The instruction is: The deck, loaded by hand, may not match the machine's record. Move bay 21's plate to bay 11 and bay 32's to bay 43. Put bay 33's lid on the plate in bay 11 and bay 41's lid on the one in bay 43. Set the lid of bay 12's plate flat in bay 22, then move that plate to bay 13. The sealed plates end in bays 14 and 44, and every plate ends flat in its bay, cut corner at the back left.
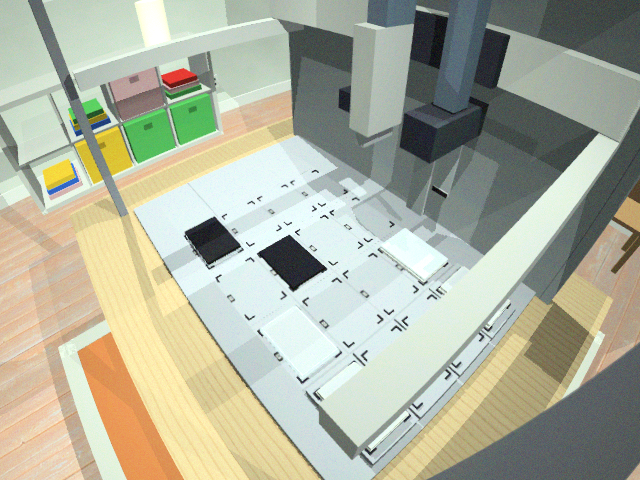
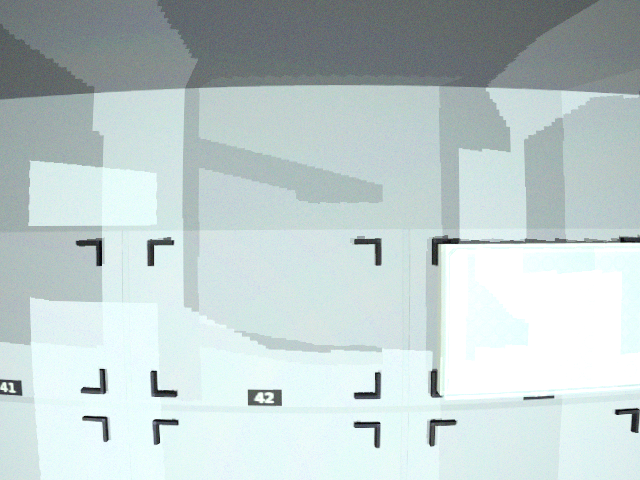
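Where they show: gripper, between the fingertips: [image 1: 427, 201]; robot's base, origin of its link: [image 1: 185, 236].
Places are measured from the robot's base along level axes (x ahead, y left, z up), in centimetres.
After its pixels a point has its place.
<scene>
My gripper [image 1: 428, 204] @(x 39.2, y 36.4, z 16.0 cm) hangs high above the deck's back right; its pale jaws look apart with nothing between them, though they blur into the wall. A black-topped plate [image 1: 212, 240] @(x 7.3, y 4.1, z 1.7 cm) sits in bay 11. A flat black lid [image 1: 292, 261] @(x 23.5, y 14.9, z 0.8 cm) lies in bay 22. A white plate [image 1: 299, 341] @(x 39.8, y 4.1, z 1.4 cm) sits in bay 13. Another white plate [image 1: 413, 254] @(x 39.5, y 35.7, z 1.7 cm) [image 2: 542, 320] @(x 38.3, y 36.4, z 1.7 cm) sits in bay 43; glare hides whether a clear lid covers it. Bays 12, 21, 23, 32, 33, 41 and 42 show no plate. Pale plate edges show at bay 14 [image 1: 338, 381] @(x 50.4, y 3.9, z 2.9 cm) and bay 44, mostly hidden.
A thick pale beam [image 1: 439, 330] @(x 62.0, y -0.4, z 40.0 cm) crosses the front right and hides part of the deck [image 1: 227, 356] @(x 33.4, y -7.6, z 0.0 cm). More pale strips show beyond it. The parked pipetting stage [image 1: 379, 82] hangs left of my gripper. A grey post [image 1: 105, 175] @(x -20.7, y -10.6, z 12.8 cm) stands at the left.
</scene>
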